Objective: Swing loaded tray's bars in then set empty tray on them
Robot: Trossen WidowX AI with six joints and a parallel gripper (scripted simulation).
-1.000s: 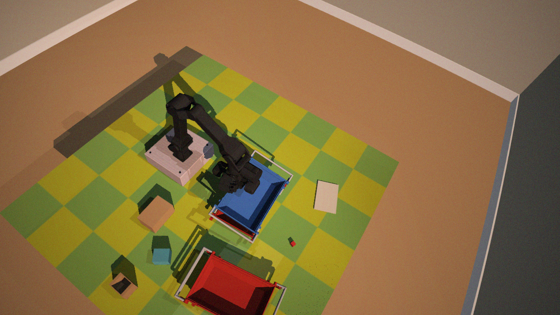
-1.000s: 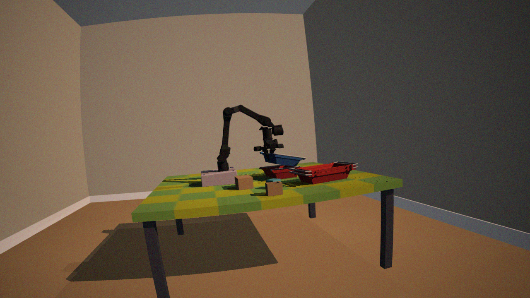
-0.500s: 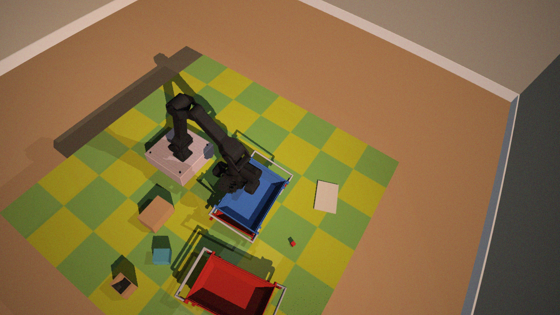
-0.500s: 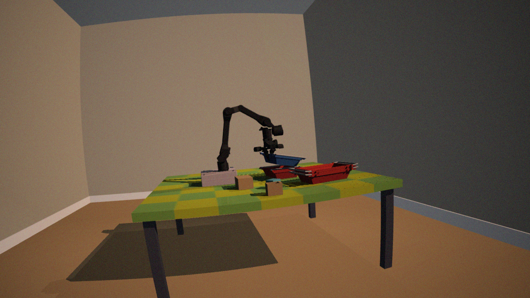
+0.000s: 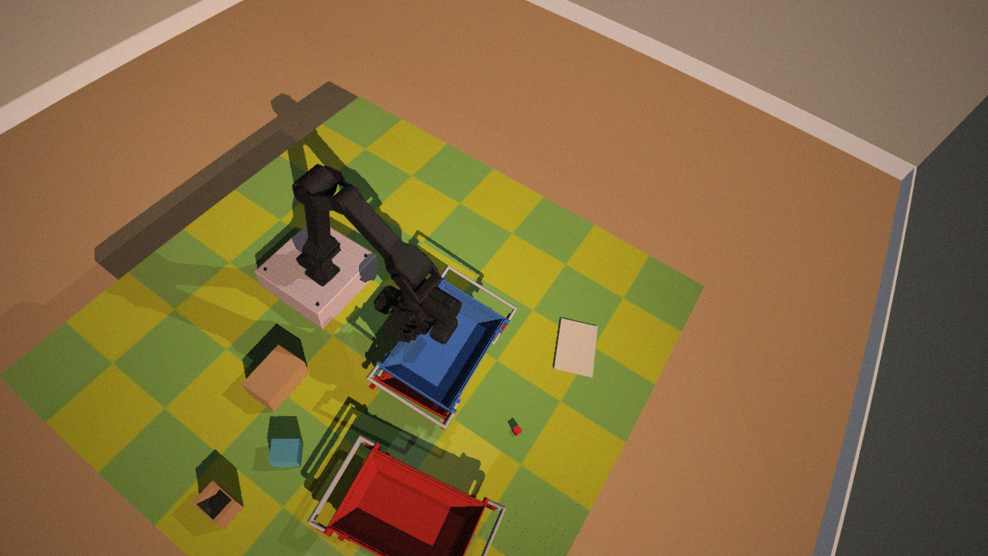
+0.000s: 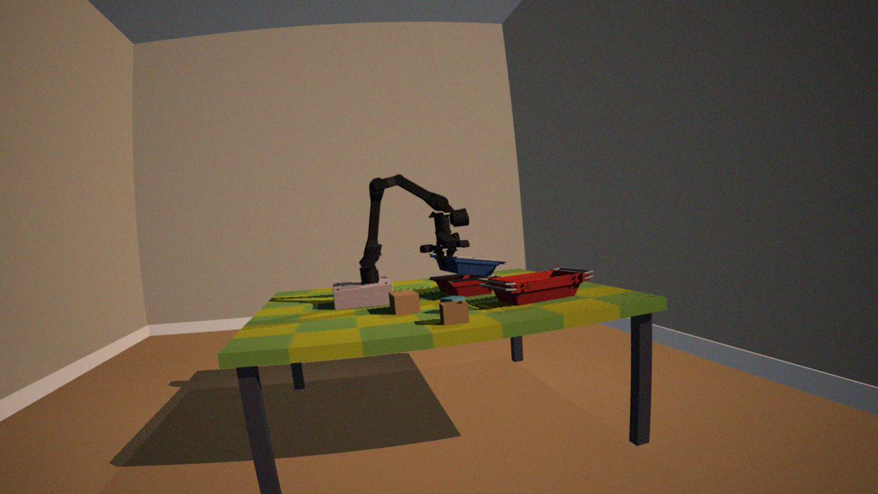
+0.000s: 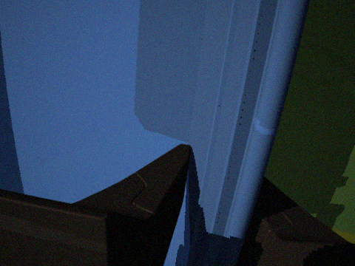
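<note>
Now: gripper tip 8 cm short of the blue tray, 1 cm to the right of it and 2 cm below it. Also, from my gripper tip: teal cube 6 cm behind, 38 cm to the right, 8 cm below; then flat plate 32 cm ahead, 26 cm to the left, 10 cm below; then small red block 32 cm ahead, 2 cm to the right, 9 cm below.
</note>
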